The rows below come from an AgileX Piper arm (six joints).
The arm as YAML. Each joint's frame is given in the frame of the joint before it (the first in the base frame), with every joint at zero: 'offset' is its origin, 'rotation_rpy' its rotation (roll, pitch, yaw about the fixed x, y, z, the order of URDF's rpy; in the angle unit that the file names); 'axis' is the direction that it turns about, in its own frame. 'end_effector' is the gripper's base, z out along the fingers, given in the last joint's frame.
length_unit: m
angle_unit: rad
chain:
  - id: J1
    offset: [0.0, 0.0, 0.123]
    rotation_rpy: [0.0, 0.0, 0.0]
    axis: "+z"
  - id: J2
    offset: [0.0, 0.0, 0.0]
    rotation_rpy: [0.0, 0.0, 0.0]
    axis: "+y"
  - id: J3
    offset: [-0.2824, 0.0, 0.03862]
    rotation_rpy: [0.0, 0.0, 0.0]
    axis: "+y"
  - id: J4
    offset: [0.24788, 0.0, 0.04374]
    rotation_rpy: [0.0, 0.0, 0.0]
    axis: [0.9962, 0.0, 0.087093]
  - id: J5
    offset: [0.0, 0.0, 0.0]
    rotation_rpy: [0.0, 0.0, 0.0]
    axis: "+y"
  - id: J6
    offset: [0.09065, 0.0, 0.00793]
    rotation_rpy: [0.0, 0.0, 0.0]
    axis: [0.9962, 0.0, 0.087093]
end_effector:
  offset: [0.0, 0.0, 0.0]
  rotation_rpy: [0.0, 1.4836, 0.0]
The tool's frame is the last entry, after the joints.
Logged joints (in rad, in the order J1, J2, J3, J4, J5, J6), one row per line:
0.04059 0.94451 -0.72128 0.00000 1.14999 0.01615
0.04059 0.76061 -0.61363 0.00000 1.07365 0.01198
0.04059 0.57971 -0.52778 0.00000 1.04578 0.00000
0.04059 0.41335 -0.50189 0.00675 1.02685 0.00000
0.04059 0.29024 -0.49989 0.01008 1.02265 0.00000
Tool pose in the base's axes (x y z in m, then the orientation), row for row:
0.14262 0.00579 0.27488 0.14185 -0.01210 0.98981 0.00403
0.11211 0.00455 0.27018 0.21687 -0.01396 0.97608 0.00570
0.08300 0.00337 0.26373 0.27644 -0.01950 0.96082 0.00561
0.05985 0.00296 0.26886 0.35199 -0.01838 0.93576 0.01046
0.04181 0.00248 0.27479 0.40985 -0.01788 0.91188 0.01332
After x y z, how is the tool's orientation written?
As a quaternion, w x y z.
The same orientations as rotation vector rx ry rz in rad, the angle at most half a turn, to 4 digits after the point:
-0.0349 2.8567 0.0116
-0.0387 2.7041 0.0158
-0.0524 2.5808 0.0151
-0.0476 2.4216 0.0271
-0.0450 2.2963 0.0335

